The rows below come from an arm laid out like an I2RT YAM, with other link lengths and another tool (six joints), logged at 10 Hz.
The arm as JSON. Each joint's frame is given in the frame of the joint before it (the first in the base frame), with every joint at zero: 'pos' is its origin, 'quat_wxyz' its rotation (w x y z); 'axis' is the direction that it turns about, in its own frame. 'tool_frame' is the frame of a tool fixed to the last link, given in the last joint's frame.
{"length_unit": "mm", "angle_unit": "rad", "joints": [
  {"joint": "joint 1", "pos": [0.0, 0.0, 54.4], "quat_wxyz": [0.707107, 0.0, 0.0, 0.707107], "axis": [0.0, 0.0, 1.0]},
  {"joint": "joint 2", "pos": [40.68, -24.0, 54.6], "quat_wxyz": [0.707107, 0.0, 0.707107, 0.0], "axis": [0.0, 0.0, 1.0]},
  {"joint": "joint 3", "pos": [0.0, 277.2, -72.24], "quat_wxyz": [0.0, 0.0, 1.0, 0.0], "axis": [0.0, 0.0, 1.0]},
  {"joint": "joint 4", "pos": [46.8, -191.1, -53.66], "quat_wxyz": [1.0, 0.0, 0.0, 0.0], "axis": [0.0, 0.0, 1.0]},
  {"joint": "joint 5", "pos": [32.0, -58.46, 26.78], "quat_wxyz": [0.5, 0.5, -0.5, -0.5], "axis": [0.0, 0.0, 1.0]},
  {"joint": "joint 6", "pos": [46.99, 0.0, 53.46], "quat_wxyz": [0.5, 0.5, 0.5, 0.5], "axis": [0.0, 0.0, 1.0]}
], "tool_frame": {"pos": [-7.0, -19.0, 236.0], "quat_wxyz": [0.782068, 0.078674, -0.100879, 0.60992]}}
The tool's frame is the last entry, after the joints.
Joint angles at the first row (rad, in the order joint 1, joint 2, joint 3, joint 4, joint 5, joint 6):
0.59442, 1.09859, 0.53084, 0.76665, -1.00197, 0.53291
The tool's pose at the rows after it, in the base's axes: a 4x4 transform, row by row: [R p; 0 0 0 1], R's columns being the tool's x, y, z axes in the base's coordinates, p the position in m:
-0.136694, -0.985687, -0.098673, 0.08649; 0.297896, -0.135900, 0.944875, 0.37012; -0.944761, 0.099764, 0.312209, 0.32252; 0, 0, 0, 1
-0.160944, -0.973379, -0.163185, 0.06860; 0.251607, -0.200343, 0.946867, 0.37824; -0.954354, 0.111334, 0.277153, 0.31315; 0, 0, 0, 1
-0.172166, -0.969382, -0.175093, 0.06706; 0.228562, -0.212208, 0.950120, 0.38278; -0.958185, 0.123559, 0.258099, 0.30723; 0, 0, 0, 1
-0.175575, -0.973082, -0.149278, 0.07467; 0.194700, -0.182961, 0.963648, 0.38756; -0.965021, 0.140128, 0.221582, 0.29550; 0, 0, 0, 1
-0.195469, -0.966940, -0.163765, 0.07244; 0.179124, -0.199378, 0.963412, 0.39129; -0.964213, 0.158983, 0.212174, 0.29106; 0, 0, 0, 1
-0.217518, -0.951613, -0.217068, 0.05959; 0.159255, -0.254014, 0.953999, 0.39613; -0.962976, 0.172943, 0.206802, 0.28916; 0, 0, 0, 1
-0.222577, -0.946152, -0.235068, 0.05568; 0.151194, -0.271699, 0.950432, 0.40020; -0.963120, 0.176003, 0.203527, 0.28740; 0, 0, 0, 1
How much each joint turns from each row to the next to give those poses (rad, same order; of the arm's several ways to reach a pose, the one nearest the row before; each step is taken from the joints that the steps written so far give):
0.07381, 0.03091, 0.04477, -0.09153, -0.02811, -0.08263
0.04429, 0.03148, 0.03891, -0.07585, -0.02769, -0.04657
0.01292, 0.02297, 0.01995, -0.03648, -0.00225, -0.02213
0.00974, 0.01301, 0.02163, -0.08082, 0.03500, -0.04518
0.00892, 0.02599, 0.00788, -0.00036, -0.01006, 0.00292
0.02331, 0.03607, 0.02062, 0.00032, -0.03514, -0.00044
0.01631, 0.02171, 0.00972, 0.00474, -0.00292, -0.00337

